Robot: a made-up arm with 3 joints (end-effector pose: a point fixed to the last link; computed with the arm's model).
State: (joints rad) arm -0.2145 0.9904 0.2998
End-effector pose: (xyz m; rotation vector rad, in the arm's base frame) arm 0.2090 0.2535 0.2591 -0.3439 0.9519 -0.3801
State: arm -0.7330 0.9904 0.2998
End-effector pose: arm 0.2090 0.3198 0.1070 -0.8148 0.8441 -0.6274
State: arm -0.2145 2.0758 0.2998
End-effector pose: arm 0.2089 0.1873 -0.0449 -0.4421 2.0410 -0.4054
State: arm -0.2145 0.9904 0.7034
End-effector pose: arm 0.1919 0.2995 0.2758 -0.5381 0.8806 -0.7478
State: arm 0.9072 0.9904 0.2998
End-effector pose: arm 0.2090 -0.0711 0.3737 0.6777 1.0245 0.1874
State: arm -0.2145 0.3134 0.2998
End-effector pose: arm 0.0547 0.2806 0.3835 -0.2581 0.2782 -0.3298
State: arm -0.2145 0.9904 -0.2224
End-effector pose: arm 0.2418 0.2138 0.2165 -0.0860 1.0021 0.0971
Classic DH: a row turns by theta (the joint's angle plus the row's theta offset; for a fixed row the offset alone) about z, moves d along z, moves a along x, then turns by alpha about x. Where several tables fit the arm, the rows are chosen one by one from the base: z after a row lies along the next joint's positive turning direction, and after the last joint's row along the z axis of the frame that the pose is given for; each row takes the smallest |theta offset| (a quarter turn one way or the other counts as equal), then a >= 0, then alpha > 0; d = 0 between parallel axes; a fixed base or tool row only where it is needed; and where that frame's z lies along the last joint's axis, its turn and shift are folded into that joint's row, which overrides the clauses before.
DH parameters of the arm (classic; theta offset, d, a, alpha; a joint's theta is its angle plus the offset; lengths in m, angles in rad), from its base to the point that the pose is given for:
base (fixed): 1.5708 0.058 0 1.5708
joint 1: 1.5708 -0.049 0.095 1.5708
joint 2: 1.5708 0.302 0.097 -1.5708
joint 3: -1.1486 0 -0.1294 3.1416
tool (fixed): -1.1486 0.301 0 0

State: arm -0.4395 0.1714 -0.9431
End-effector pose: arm 0.1614 0.3266 0.3067 -0.3247 0.3614 0.8876
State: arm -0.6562 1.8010 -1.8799
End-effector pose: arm 0.1926 0.1098 -0.2705 1.1381 1.4179 0.7713
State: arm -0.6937 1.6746 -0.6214
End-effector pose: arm 0.2377 0.0975 -0.0987 -0.0070 1.6517 -0.1078
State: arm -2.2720 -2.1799 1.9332
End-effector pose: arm -0.2990 -0.3094 -0.1957 0.1496 -1.2079 0.6425
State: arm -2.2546 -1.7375 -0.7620
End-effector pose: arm -0.3691 0.0283 -0.1973 -2.0828 -0.2739 2.3338
